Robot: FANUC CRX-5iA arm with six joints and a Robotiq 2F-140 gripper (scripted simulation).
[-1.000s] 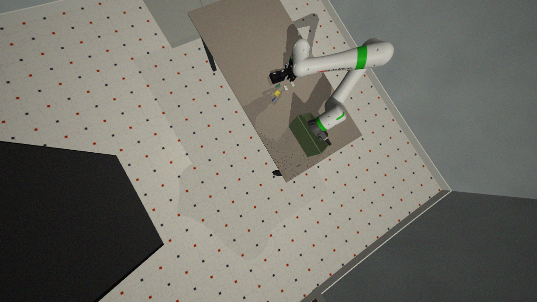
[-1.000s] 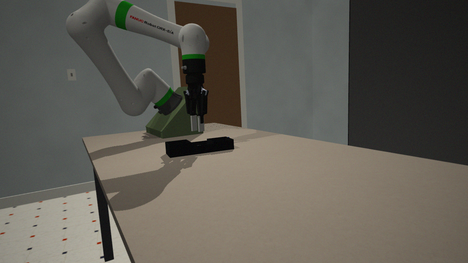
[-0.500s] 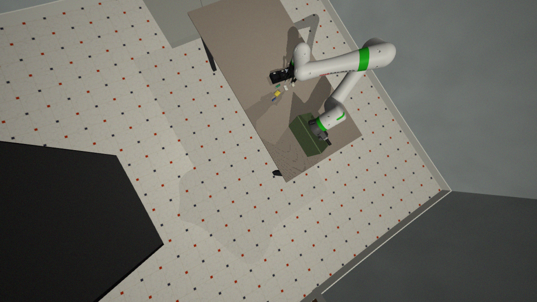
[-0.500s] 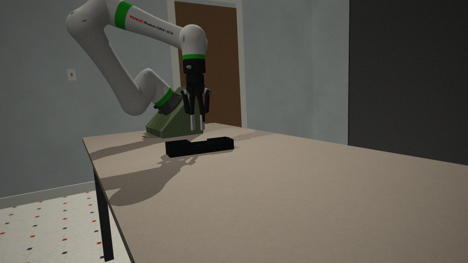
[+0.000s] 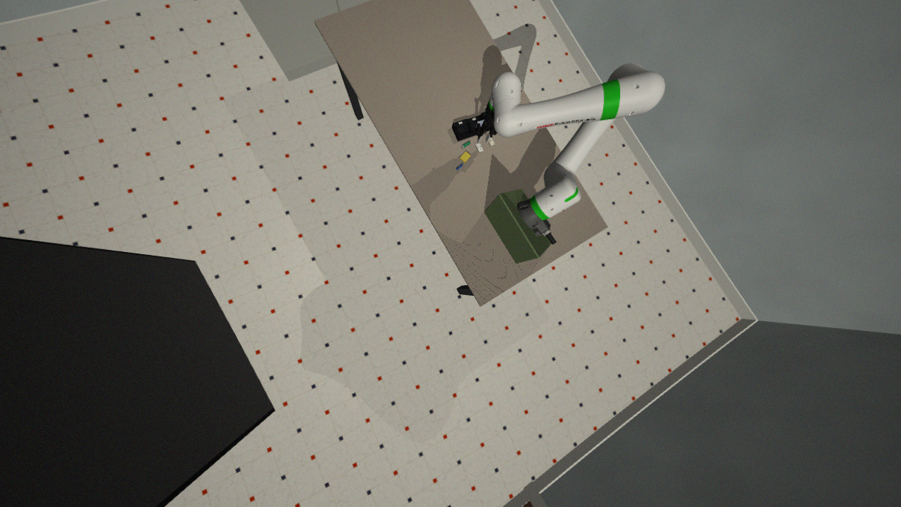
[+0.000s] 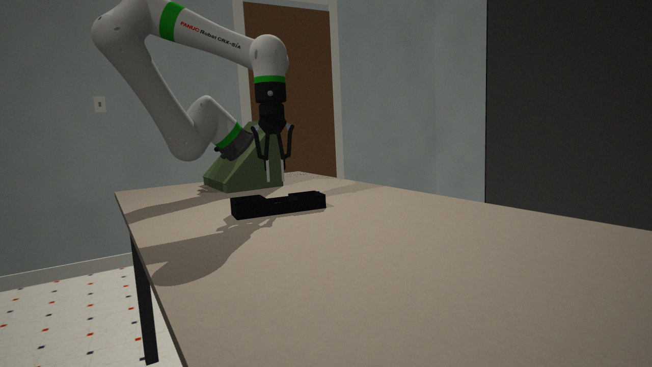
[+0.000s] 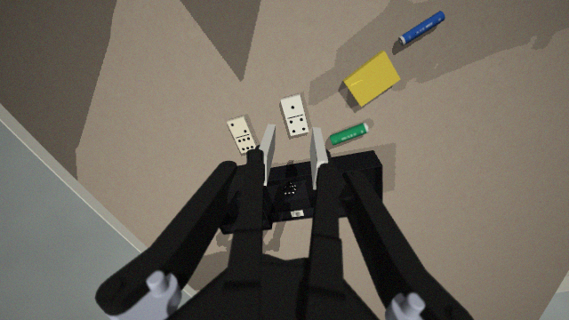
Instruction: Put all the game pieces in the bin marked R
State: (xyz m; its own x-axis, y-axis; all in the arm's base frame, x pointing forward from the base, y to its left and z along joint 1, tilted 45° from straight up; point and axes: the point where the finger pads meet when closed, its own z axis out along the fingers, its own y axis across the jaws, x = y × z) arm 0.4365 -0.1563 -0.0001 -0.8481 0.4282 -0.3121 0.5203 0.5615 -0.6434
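The bin R is 100 mm ahead of my hand, 80 mm below it and 60 mm to the right of it. Also, from my hand: green battery 90 mm below, 50 mm to the left, 50 mm ahead; then black die 100 mm ahead, 90 mm below, 60 mm to the right; then yellow block 100 mm to the left, 100 mm below.
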